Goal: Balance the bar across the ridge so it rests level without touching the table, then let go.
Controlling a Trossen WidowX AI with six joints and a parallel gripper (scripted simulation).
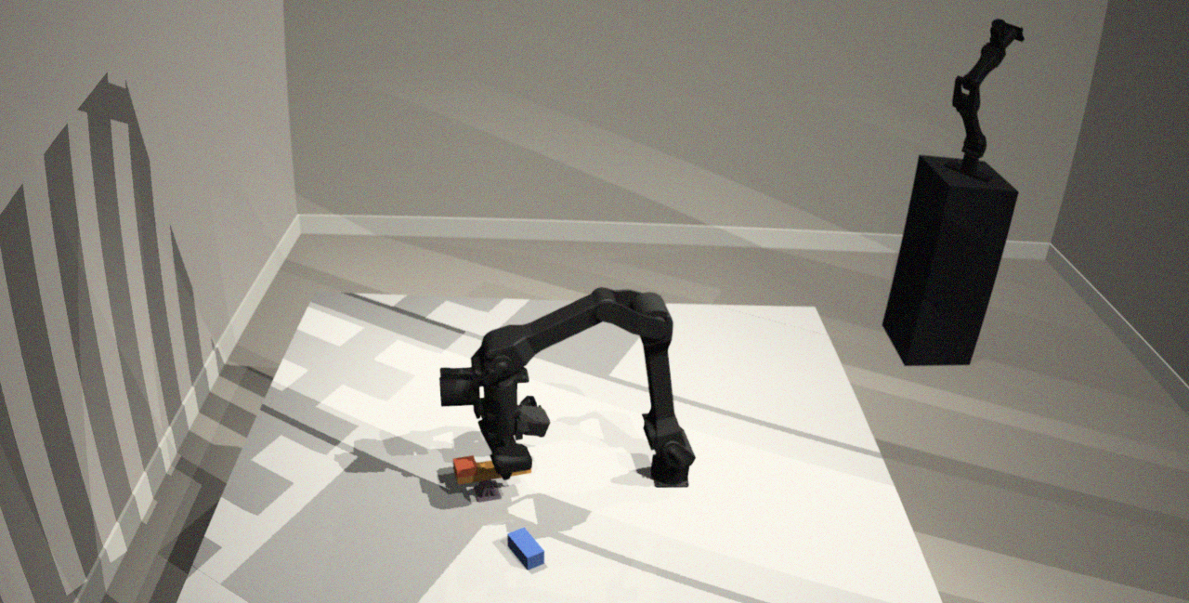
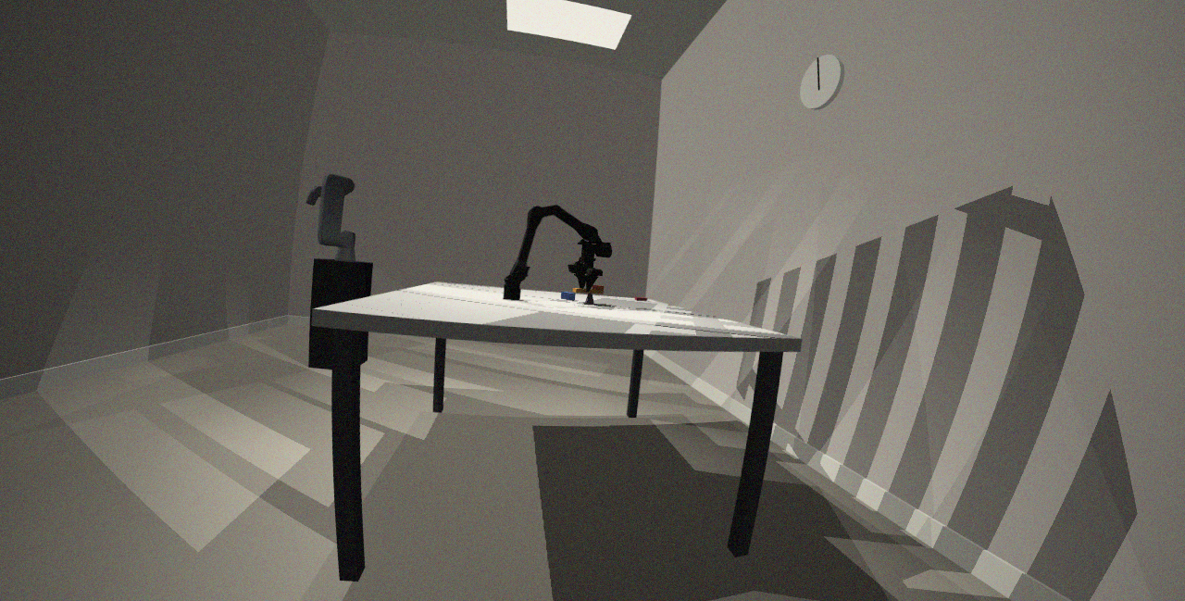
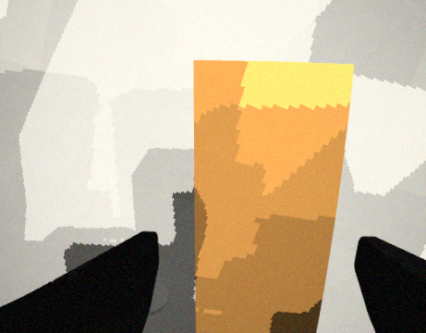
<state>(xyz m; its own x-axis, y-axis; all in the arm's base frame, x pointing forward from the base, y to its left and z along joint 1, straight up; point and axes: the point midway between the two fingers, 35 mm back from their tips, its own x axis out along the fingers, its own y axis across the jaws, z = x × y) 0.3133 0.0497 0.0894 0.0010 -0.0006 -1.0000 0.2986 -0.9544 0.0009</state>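
Right now my gripper tip is 40 mm short of the orange bar, 10 mm to the right of it and 10 mm below it. Round my gripper tip: blue block 160 mm to the left, 50 mm behind, 40 mm below.
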